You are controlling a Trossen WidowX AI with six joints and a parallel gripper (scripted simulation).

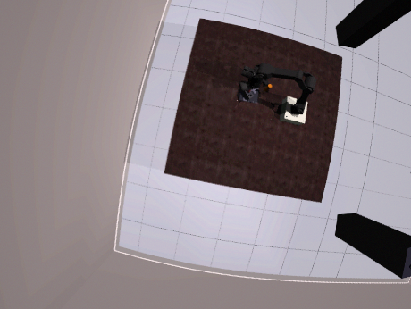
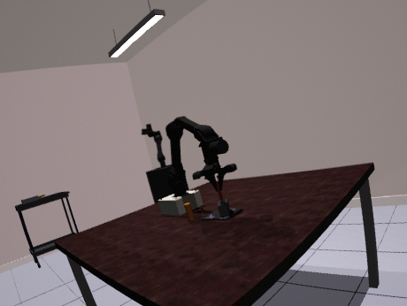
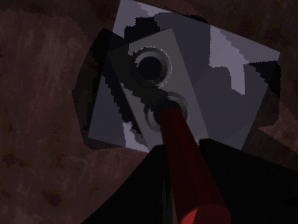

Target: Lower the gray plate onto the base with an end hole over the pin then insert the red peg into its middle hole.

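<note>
My gripper tip is now right at the red peg. The rest, counted from my gripper tip: gray plate (7 cm below); orange cylinder (16 cm behind, 7 cm below, 4 cm to the right); gray base (10 cm below, 2 cm behind, 1 cm to the left).
</note>
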